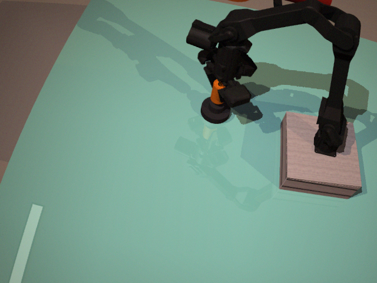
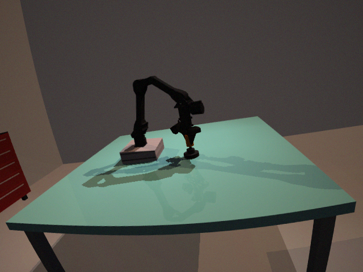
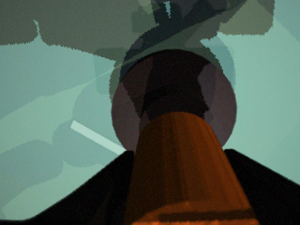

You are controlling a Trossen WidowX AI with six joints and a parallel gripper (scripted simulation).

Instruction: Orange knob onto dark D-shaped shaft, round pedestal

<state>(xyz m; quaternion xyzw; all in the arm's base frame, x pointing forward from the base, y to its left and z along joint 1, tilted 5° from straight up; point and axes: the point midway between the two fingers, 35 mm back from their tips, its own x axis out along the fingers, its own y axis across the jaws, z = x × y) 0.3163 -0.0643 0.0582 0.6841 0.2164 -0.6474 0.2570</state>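
Right now my gripper tip is 20 mm below the orange knob. The rest, counted from my gripper tip: dark round pedestal 40 mm below.
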